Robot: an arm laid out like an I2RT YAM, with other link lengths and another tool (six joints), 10 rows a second.
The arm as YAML. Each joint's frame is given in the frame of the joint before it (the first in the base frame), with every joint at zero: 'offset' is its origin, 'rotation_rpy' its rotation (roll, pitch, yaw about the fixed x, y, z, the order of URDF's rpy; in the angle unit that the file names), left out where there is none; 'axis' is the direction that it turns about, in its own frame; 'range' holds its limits. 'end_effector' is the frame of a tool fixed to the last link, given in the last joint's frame.
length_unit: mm
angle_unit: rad
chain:
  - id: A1
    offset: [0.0, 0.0, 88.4]
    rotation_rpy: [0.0, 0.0, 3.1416]
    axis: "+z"
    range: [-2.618, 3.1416]
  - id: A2
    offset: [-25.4, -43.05, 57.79]
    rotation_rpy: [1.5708, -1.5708, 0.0]
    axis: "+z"
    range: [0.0, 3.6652]
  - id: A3
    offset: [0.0, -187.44, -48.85]
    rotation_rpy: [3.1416, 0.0, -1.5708]
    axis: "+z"
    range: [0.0, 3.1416]
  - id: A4
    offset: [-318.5, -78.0, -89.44]
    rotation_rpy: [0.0, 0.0, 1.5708]
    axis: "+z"
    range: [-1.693, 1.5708]
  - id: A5
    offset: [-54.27, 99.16, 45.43]
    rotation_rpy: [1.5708, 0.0, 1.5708]
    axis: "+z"
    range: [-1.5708, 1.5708]
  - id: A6
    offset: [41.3, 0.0, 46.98]
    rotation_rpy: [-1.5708, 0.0, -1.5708]
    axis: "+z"
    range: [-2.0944, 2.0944]
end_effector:
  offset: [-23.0, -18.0, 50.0]
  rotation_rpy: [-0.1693, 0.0, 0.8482]
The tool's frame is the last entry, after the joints.
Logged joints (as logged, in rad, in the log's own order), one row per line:
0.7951, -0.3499, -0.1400, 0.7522, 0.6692, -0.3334
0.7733, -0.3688, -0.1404, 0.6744, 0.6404, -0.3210
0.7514, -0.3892, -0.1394, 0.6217, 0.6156, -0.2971
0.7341, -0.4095, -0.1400, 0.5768, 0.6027, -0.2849
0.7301, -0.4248, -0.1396, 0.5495, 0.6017, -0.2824
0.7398, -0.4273, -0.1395, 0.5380, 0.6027, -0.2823
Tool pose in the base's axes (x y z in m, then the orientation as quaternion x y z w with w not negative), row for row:
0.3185, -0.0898, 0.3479, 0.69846, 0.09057, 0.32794, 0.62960
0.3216, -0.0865, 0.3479, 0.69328, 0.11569, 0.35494, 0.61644
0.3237, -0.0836, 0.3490, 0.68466, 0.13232, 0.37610, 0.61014
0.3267, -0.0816, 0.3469, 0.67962, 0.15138, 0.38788, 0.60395
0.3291, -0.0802, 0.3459, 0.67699, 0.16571, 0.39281, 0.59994
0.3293, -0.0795, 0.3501, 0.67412, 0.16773, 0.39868, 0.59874
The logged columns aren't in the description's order. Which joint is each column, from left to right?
Columns, left to right: A3, A6, A1, A5, A2, A4.
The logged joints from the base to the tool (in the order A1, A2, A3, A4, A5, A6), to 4 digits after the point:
-0.1400, 0.6692, 0.7951, -0.3334, 0.7522, -0.3499
-0.1404, 0.6404, 0.7733, -0.3210, 0.6744, -0.3688
-0.1394, 0.6156, 0.7514, -0.2971, 0.6217, -0.3892
-0.1400, 0.6027, 0.7341, -0.2849, 0.5768, -0.4095
-0.1396, 0.6017, 0.7301, -0.2824, 0.5495, -0.4248
-0.1395, 0.6027, 0.7398, -0.2823, 0.5380, -0.4273

